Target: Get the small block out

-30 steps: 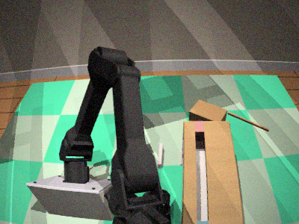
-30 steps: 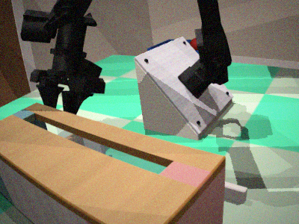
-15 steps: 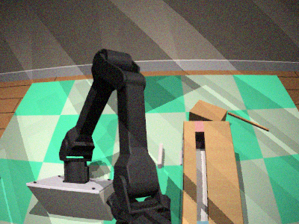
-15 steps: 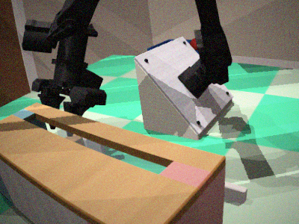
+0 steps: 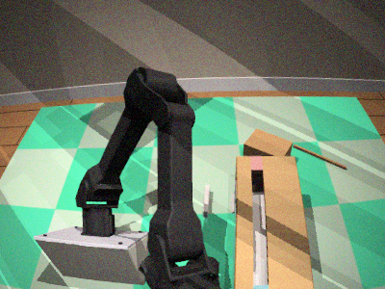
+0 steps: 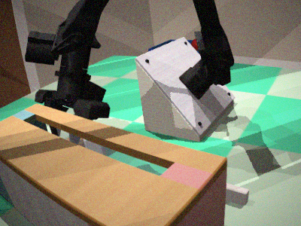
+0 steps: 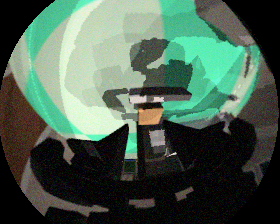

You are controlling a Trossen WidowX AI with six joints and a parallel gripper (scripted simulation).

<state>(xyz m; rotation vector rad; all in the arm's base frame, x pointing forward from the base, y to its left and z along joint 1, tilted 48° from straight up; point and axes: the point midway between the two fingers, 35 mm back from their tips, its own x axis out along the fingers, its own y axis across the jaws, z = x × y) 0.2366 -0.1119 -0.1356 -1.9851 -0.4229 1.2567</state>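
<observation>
Right now my gripper tip is 20 mm past the small tan block, 10 mm to the right of it and 10 mm above it. The rest, counted from my gripper tip: thin brown stick: 340 mm ahead, 460 mm to the left, 30 mm below; then wooden box: 80 mm ahead, 160 mm to the left, 30 mm above.
</observation>
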